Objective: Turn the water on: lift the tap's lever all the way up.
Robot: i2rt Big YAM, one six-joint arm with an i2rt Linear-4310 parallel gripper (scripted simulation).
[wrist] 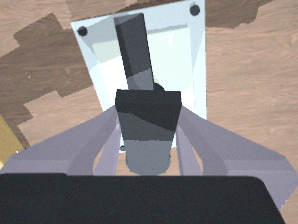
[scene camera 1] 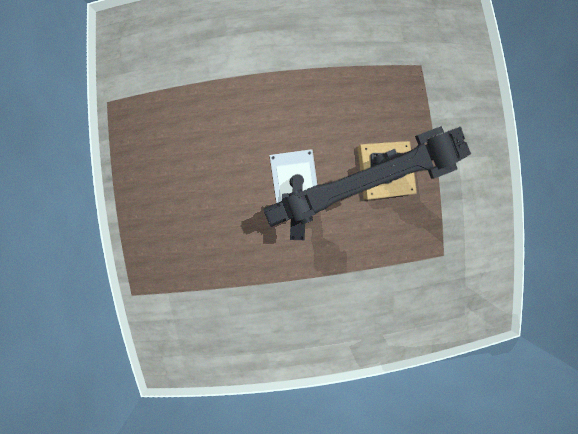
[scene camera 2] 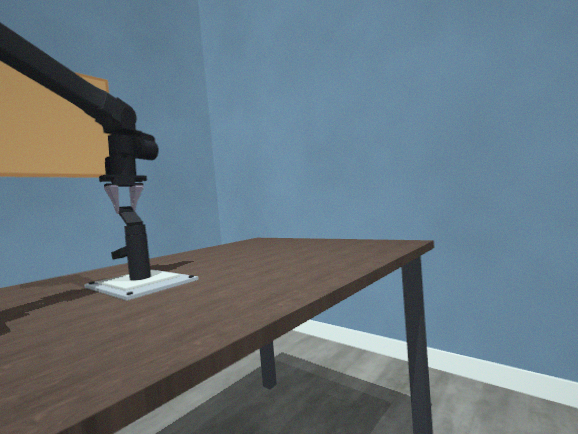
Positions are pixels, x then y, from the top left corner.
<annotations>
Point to a dark tap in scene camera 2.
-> At 137, 254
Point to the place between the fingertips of my gripper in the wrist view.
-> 148, 111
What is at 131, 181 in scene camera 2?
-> My gripper.
</annotations>
